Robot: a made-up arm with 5 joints.
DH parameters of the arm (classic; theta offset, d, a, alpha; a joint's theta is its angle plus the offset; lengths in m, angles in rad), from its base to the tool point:
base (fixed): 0 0.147 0 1.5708
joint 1: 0 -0.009 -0.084 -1.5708
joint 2: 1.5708 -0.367 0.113 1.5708
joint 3: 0 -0.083 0.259 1.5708
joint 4: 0.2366 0 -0.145 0
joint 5: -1.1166 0 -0.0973 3.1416
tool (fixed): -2.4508 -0.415 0 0
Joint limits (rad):
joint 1: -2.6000..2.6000
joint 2: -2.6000..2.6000
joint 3: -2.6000..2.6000
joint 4: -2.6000..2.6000
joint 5: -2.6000..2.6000
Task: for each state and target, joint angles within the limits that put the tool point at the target. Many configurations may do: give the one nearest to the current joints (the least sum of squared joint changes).
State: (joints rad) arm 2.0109 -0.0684 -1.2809 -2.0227 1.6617
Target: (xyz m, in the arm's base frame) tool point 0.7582 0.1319 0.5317
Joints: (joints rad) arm 1.9842 0.1613 -0.5604 -1.9728 1.6791
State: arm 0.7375 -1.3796 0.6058 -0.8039 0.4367
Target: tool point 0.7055 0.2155 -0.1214
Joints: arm 0.8058 -0.7943 0.3709 -1.0368 0.2977
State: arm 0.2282 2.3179 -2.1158 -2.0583 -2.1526
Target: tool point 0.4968 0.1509 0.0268
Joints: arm 0.7804 2.0507 -2.0124 -2.1096 -2.0448
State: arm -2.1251 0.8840 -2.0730 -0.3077 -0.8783
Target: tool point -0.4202 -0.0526 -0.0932
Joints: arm -1.5931 1.2930 -1.8784 -0.5190 -0.8655
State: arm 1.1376 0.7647 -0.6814 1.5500 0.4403
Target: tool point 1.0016 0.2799 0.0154
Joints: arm 1.8826 0.3246 -0.3741 2.2863 0.8247
